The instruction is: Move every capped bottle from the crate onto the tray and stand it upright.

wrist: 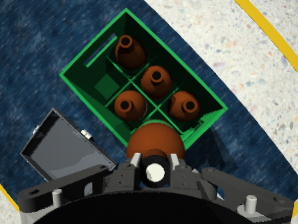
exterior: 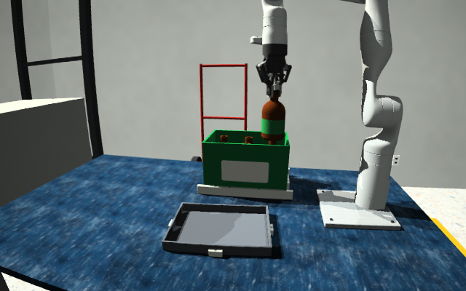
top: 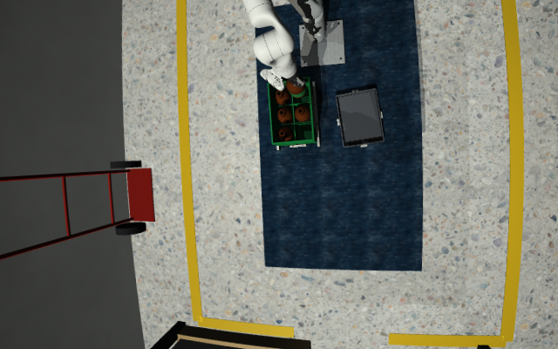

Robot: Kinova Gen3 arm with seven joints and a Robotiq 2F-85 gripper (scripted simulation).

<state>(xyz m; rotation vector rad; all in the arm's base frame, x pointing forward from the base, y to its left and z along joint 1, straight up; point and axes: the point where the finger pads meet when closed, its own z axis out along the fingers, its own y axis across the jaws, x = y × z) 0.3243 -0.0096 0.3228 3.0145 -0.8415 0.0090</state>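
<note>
The bottle is 70 mm below my hand. Round my hand: grey tray: 60 mm ahead, 280 mm to the left, 320 mm below; then green crate: 90 mm ahead, 20 mm to the right, 250 mm below.
</note>
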